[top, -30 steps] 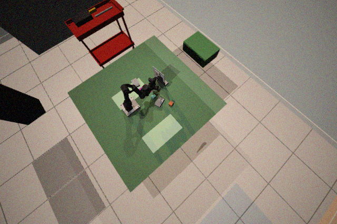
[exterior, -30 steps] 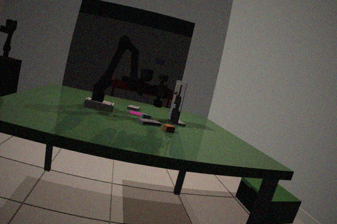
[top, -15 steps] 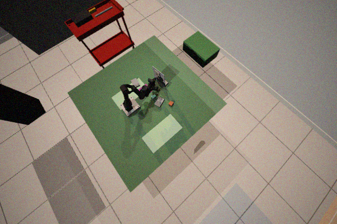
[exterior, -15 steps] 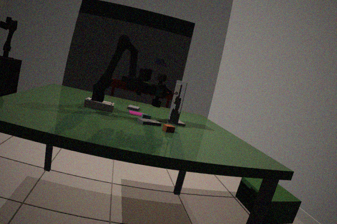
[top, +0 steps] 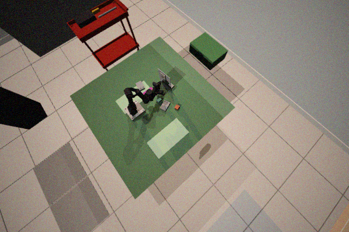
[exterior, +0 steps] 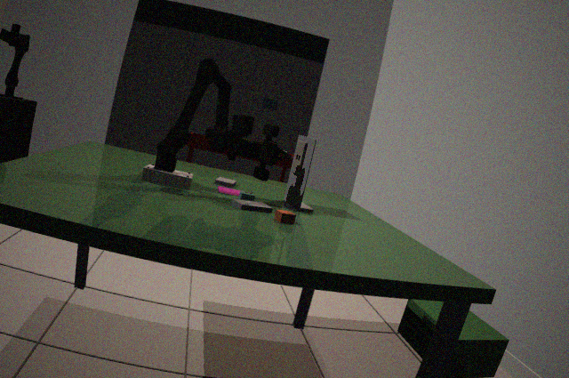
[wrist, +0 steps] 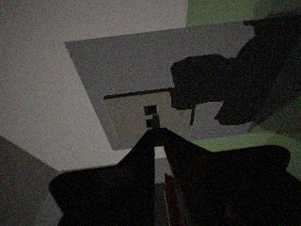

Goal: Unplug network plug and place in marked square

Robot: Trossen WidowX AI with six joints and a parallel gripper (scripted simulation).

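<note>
Now: the magenta marked square 140 mm behind my gripper tip, 40 mm to the left of it and 170 mm below it. From my gripper tip the other things lie so: grey network plug 10 mm ahead; then teal block 120 mm behind, 90 mm to the right, 150 mm below; then grey panel 60 mm ahead, 20 mm to the left, 60 mm below.
</note>
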